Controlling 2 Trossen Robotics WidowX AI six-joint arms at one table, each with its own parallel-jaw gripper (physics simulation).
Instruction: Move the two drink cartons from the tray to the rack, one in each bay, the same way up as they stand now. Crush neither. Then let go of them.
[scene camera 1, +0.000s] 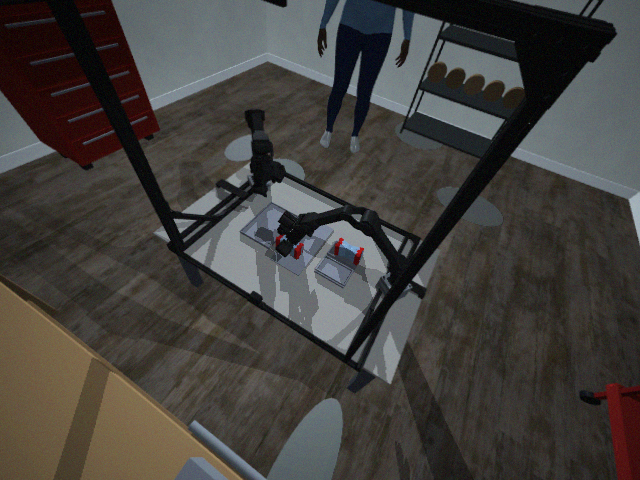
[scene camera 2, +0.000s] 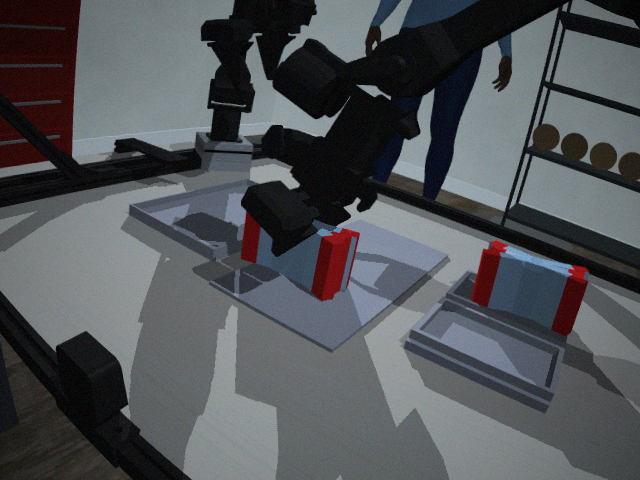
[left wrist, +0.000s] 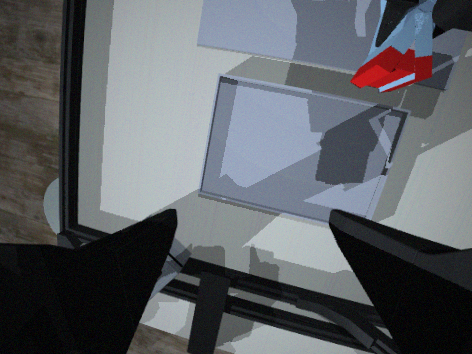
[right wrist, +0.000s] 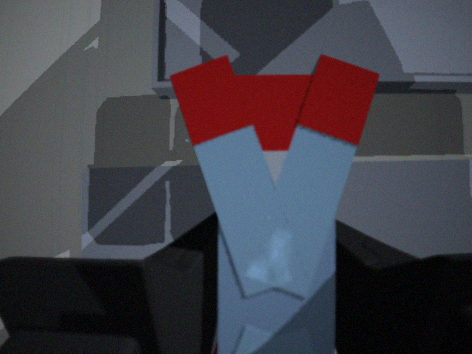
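Pixels of known places: left gripper, fingertip midpoint: (scene camera 1: 269, 189) (scene camera 2: 255, 84) (left wrist: 253, 216); right gripper, fingertip midpoint: (scene camera 1: 286, 245) (scene camera 2: 283, 250) (left wrist: 390, 47) (right wrist: 265, 218); left arm's base, origin of the base link: (scene camera 1: 258, 179) (scene camera 2: 223, 138).
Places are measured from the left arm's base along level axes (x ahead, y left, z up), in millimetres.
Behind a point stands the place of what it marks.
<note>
One drink carton, light blue with red ends (scene camera 1: 298, 251) @(x 540, y -5, z 11 mm) (scene camera 2: 330, 268) @(x 541, y -10, z -11 mm) (left wrist: 392, 70) @(x 420, y -44, z 10 mm) (right wrist: 275, 100) @(x 431, y -47, z 16 mm), stands upright on the flat grey plate (scene camera 1: 295, 267) (scene camera 2: 310, 325) (left wrist: 245, 30) (right wrist: 415, 200). My right gripper (scene camera 1: 289, 246) @(x 459, y -30, z -30 mm) (scene camera 2: 315, 227) (right wrist: 265, 218) @(x 459, y -30, z -30 mm) is shut on its narrow waist, with a finger against each side. The other carton (scene camera 1: 349, 249) @(x 629, y 215, z 25 mm) (scene camera 2: 522, 289) @(x 622, y 208, z -8 mm) stands upright in the far bay of the grey two-bay rack (scene camera 1: 329, 279) @(x 699, y 82, z -48 mm) (scene camera 2: 478, 367) @(x 693, y 85, z -43 mm). The rack's near bay is empty. My left gripper (left wrist: 253, 216) @(x 246, y -26, z 139 mm) is open and empty, high above the table edge.
A shallow walled grey tray (scene camera 2: 170, 230) @(x 366, y -151, z -45 mm) (left wrist: 265, 145) @(x 273, y -7, z -50 mm) lies left of the plate. A black frame surrounds the table, with uprights rising in scene camera 1. A black block (scene camera 2: 90, 372) @(x 684, y -249, z -2 mm) sits on the near rail. A person (scene camera 1: 361, 67) stands behind the table.
</note>
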